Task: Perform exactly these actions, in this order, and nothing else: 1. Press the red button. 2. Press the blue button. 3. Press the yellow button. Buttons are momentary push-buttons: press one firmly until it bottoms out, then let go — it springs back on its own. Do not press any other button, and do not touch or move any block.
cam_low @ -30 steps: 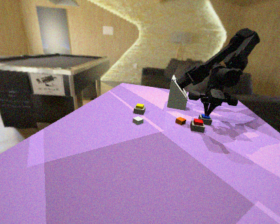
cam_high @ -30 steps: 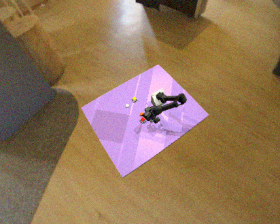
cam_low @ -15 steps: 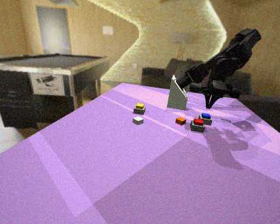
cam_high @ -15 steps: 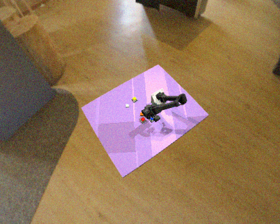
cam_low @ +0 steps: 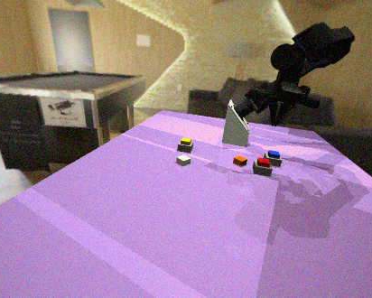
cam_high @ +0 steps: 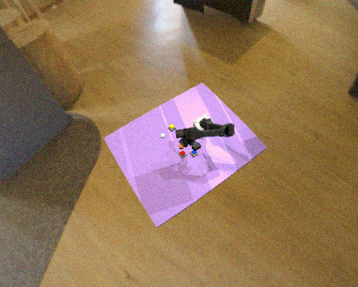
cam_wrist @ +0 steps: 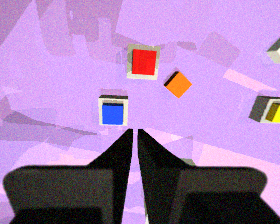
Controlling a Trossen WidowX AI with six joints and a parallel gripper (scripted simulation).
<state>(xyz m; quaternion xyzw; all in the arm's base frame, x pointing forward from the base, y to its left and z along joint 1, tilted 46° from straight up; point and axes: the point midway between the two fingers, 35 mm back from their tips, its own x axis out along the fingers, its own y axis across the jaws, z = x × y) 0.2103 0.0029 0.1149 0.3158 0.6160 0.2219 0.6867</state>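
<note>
Now: the yellow button 3 cm behind my gripper tip, 27 cm to the right of it and 10 cm below it. Also, from my gripper tip: red button: 6 cm ahead, 2 cm to the right, 10 cm below; then orange block: 2 cm ahead, 8 cm to the right, 12 cm below; then blue button: 2 cm behind, 3 cm to the left, 10 cm below.
</note>
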